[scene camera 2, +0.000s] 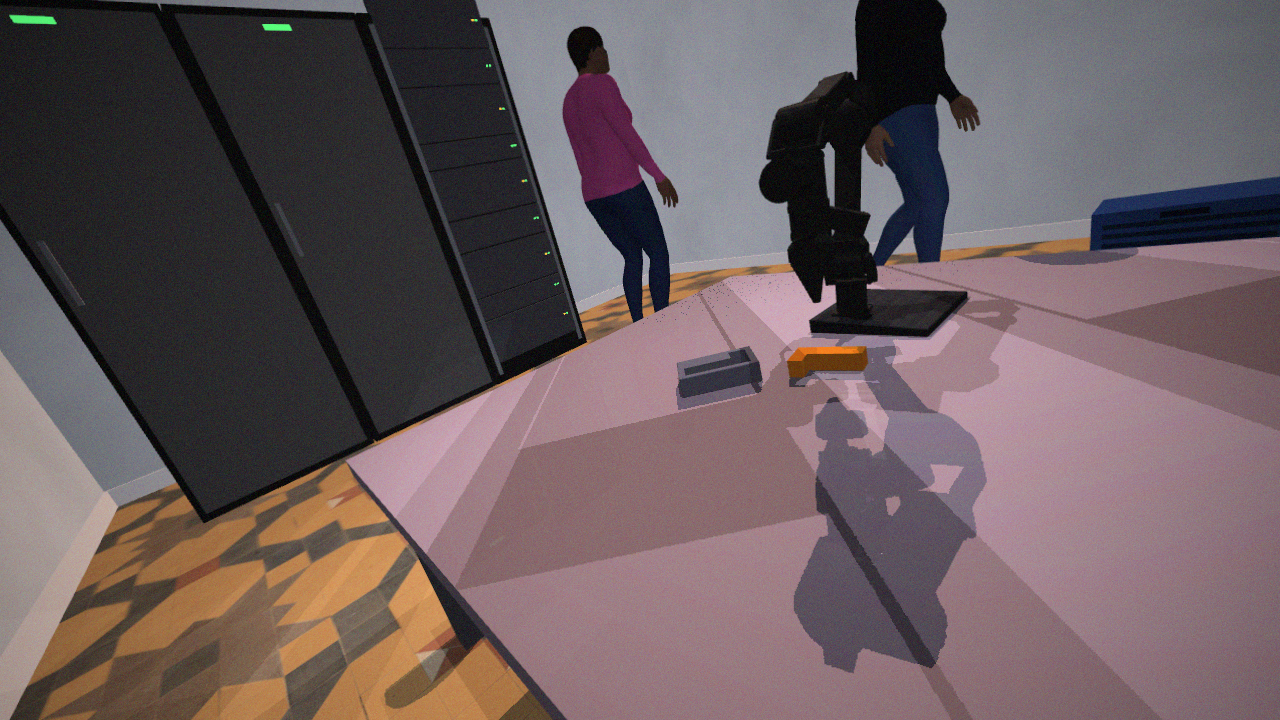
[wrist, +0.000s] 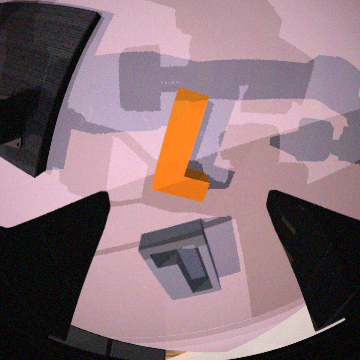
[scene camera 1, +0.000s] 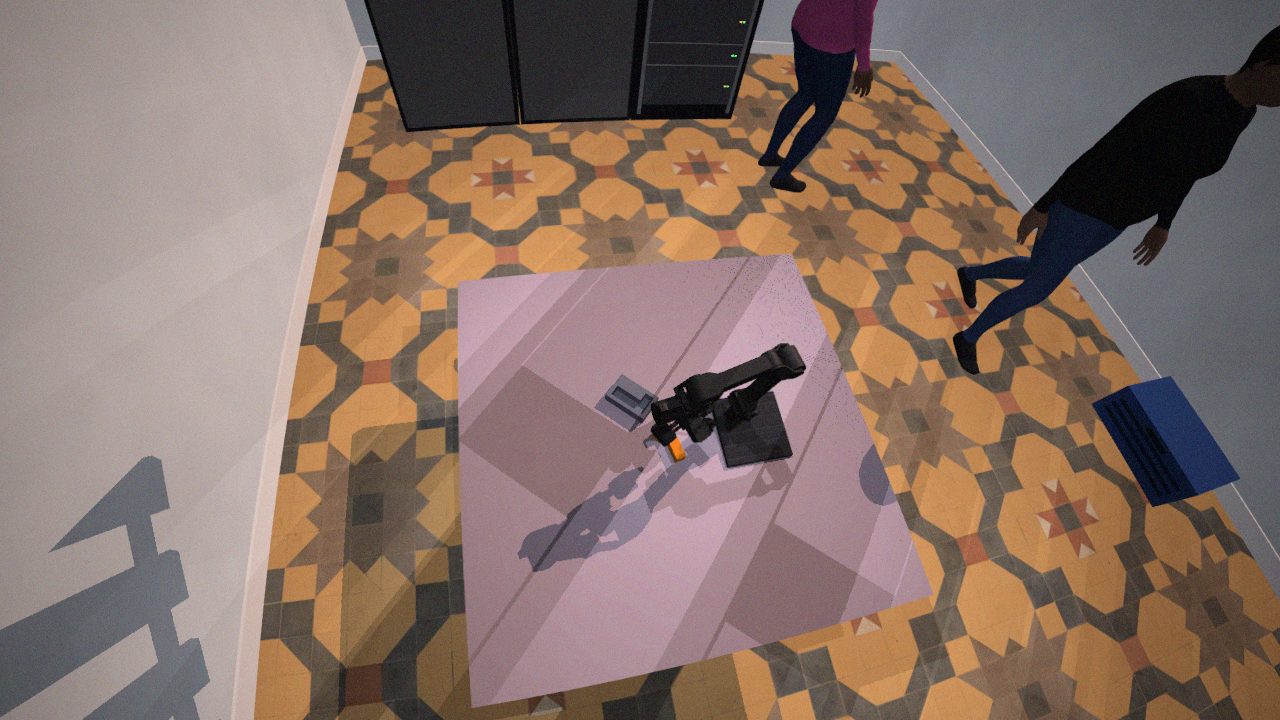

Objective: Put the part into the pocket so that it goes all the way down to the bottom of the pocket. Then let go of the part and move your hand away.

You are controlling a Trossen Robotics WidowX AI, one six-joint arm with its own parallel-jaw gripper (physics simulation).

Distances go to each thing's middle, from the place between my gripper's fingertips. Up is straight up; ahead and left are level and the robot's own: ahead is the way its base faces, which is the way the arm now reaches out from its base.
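Orange L-shaped block [scene camera 2: 854, 358]: my hand is 10 mm short of it and 110 mm above it. Grey pocket block [scene camera 1: 633, 399]: from my hand, 60 mm ahead, 170 mm to the right, 110 mm below. Going by their middles, the orange L-shaped block is the nearest to my hand of the things named here.
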